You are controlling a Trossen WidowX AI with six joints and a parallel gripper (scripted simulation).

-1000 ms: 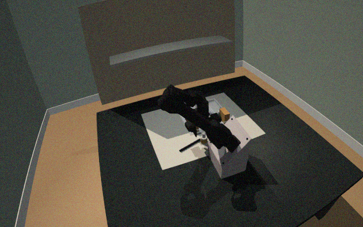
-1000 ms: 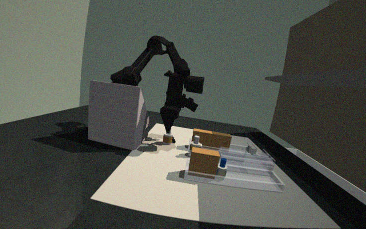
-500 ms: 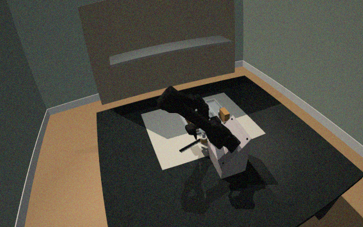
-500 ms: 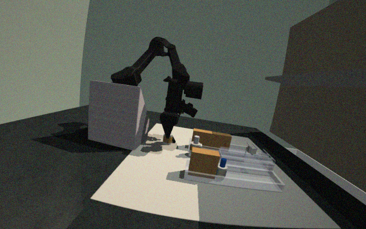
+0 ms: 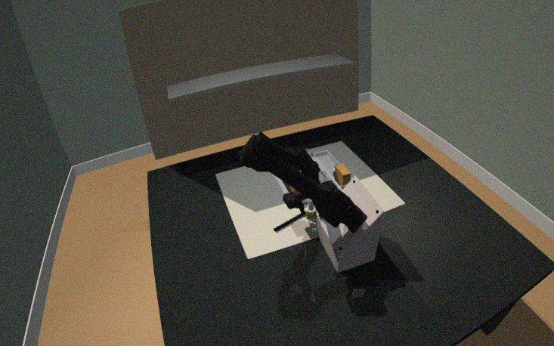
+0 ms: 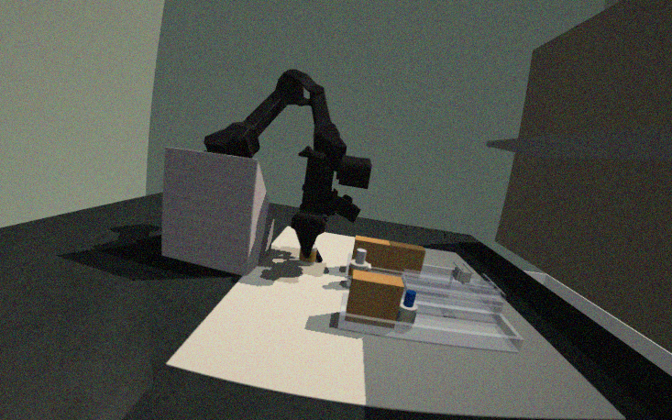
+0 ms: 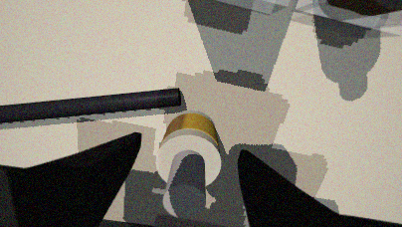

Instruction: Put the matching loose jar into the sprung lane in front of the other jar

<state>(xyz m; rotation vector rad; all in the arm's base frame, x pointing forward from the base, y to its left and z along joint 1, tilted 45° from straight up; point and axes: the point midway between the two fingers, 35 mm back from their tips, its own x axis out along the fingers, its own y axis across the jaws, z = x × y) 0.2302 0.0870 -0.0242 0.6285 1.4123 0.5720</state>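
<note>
The black stick lies 80 mm to the left of my gripper tip, 20 mm below it and 10 mm ahead of it. From my gripper tip the other things lie so: blue-capped jar: 200 mm to the right, 180 mm ahead, 10 mm above; then shelf: 620 mm ahead, 340 mm above, 50 mm to the right.
</note>
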